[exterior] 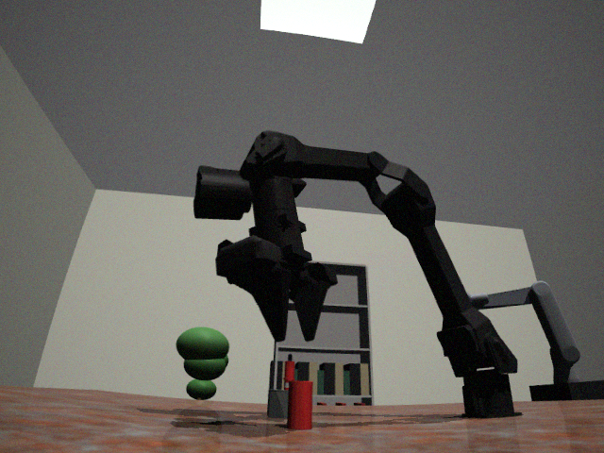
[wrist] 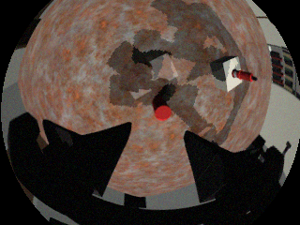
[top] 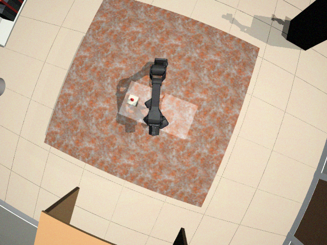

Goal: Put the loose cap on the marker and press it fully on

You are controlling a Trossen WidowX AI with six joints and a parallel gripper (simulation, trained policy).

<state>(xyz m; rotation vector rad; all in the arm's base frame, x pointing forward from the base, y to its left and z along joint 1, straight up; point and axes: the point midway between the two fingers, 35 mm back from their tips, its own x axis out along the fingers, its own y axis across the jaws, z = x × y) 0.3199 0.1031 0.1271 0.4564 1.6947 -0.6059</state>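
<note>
Right now my gripper tip is 70 mm above the red cap, 10 mm to the left of it and 10 mm past it. The rest, counted from my gripper tip: white holder block 190 mm to the right, 70 mm below, 10 mm behind.
</note>
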